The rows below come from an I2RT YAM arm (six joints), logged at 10 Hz.
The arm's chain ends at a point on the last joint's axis. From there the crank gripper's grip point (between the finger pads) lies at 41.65 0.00 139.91 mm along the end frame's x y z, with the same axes.
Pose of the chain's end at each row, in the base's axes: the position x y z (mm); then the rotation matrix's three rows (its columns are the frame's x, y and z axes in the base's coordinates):
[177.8, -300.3, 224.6], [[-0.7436, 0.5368, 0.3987], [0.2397, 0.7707, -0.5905], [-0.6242, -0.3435, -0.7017]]
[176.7, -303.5, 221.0], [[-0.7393, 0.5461, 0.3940], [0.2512, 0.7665, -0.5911], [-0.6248, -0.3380, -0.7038]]
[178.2, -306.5, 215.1], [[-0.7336, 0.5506, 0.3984], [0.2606, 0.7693, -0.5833], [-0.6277, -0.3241, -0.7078]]
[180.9, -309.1, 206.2], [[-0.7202, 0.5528, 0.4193], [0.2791, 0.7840, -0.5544], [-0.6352, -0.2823, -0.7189]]
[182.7, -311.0, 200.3], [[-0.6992, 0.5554, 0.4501], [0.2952, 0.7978, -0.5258], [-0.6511, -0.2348, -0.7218]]
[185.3, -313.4, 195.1], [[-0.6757, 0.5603, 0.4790], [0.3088, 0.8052, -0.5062], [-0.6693, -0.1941, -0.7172]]
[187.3, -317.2, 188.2], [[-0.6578, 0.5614, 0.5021], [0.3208, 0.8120, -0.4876], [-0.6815, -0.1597, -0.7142]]
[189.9, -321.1, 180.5], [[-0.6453, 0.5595, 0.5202], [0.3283, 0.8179, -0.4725], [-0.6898, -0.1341, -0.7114]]
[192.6, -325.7, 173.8], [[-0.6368, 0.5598, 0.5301], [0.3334, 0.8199, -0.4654], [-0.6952, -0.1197, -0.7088]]
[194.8, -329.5, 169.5], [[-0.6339, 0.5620, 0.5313], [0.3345, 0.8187, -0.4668], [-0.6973, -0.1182, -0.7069]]
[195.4, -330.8, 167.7], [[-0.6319, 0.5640, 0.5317], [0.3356, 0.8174, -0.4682], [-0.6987, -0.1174, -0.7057]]
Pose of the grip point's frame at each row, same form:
[202.6, -372.9, 100.4], [[-0.7436, 0.5368, 0.3987], [0.2397, 0.7707, -0.5905], [-0.6242, -0.3435, -0.7017]]
[201.0, -375.7, 96.5], [[-0.7393, 0.5461, 0.3940], [0.2512, 0.7665, -0.5911], [-0.6248, -0.3380, -0.7038]]
[203.4, -377.3, 89.9], [[-0.7336, 0.5506, 0.3984], [0.2606, 0.7693, -0.5833], [-0.6277, -0.3241, -0.7078]]
[209.6, -375.0, 79.2], [[-0.7202, 0.5528, 0.4193], [0.2791, 0.7840, -0.5544], [-0.6352, -0.2823, -0.7189]]
[216.6, -372.3, 72.2], [[-0.6992, 0.5554, 0.4501], [0.2952, 0.7978, -0.5258], [-0.6511, -0.2348, -0.7218]]
[224.2, -371.4, 66.9], [[-0.6757, 0.5603, 0.4790], [0.3088, 0.8052, -0.5062], [-0.6693, -0.1941, -0.7172]]
[230.2, -372.1, 59.9], [[-0.6578, 0.5614, 0.5021], [0.3208, 0.8120, -0.4876], [-0.6815, -0.1597, -0.7142]]
[235.8, -373.5, 52.2], [[-0.6453, 0.5595, 0.5202], [0.3283, 0.8179, -0.4725], [-0.6898, -0.1341, -0.7114]]
[240.2, -376.9, 45.7], [[-0.6368, 0.5598, 0.5301], [0.3334, 0.8199, -0.4654], [-0.6952, -0.1197, -0.7088]]
[242.7, -380.9, 41.6], [[-0.6339, 0.5620, 0.5313], [0.3345, 0.8187, -0.4668], [-0.6973, -0.1182, -0.7069]]
[243.5, -382.3, 39.9], [[-0.6319, 0.5640, 0.5317], [0.3356, 0.8174, -0.4682], [-0.6987, -0.1174, -0.7057]]

